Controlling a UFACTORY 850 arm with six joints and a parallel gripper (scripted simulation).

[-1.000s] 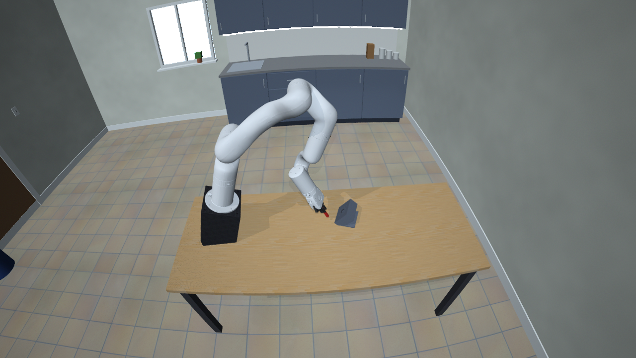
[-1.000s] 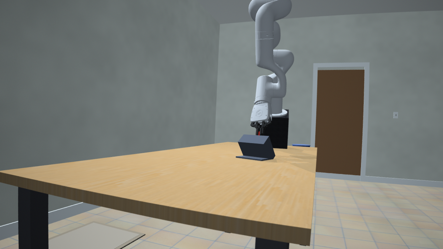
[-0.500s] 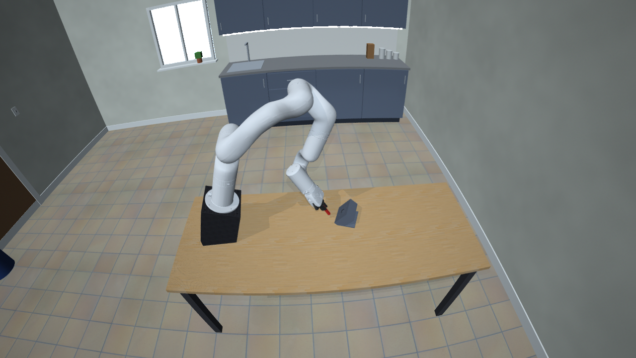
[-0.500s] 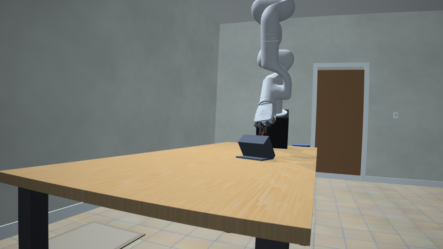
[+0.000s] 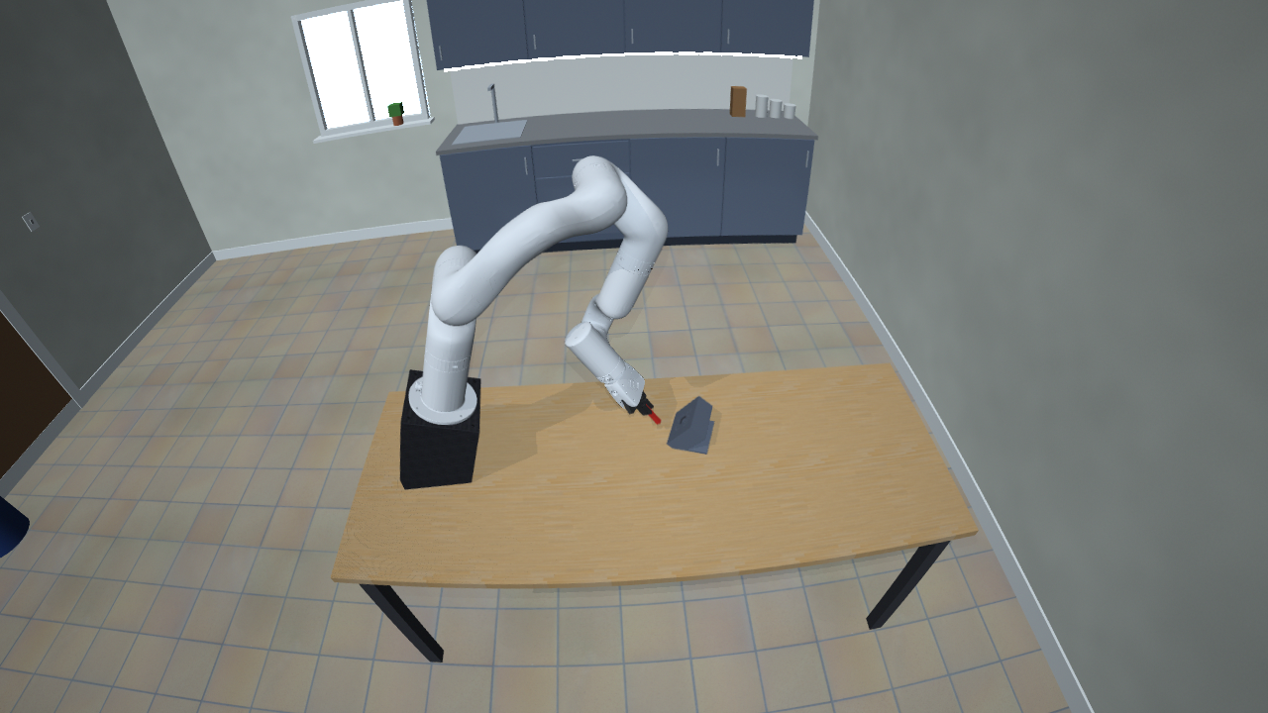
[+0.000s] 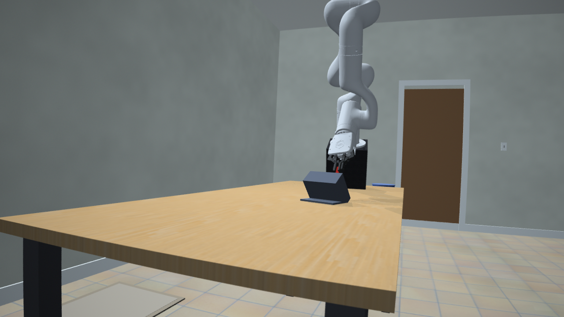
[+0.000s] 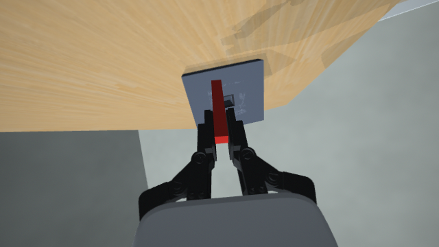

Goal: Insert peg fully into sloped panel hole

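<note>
Now: hand 150 mm short of the flat panel foot, 110 mm above it and 30 mm to the left of it. Also, from my hand: red peg (30 mm below, 20 mm ahead).
</note>
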